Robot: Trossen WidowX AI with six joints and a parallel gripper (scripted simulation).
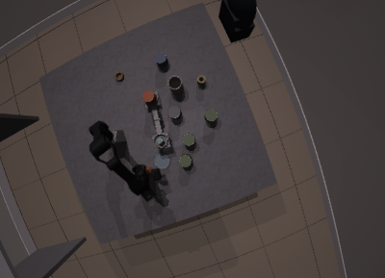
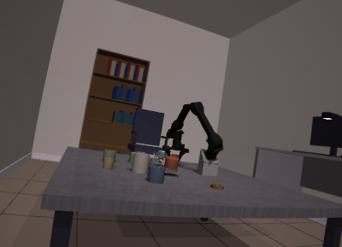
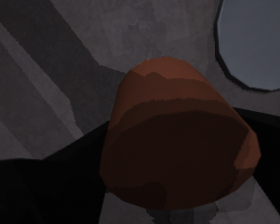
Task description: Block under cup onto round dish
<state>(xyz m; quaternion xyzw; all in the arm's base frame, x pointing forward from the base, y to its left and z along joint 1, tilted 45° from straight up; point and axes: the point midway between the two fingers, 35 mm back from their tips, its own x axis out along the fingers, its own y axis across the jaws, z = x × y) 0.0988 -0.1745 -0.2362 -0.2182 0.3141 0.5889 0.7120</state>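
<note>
The orange cup is 2 cm to the right of my gripper tip and 1 cm above it. The rest, counted from my gripper tip: balance: 26 cm to the left, 20 cm ahead, 1 cm above; grey-blue round dish: 10 cm ahead, 3 cm to the left, 3 cm below; teal block: 17 cm ahead, 14 cm to the left, 5 cm above.
</note>
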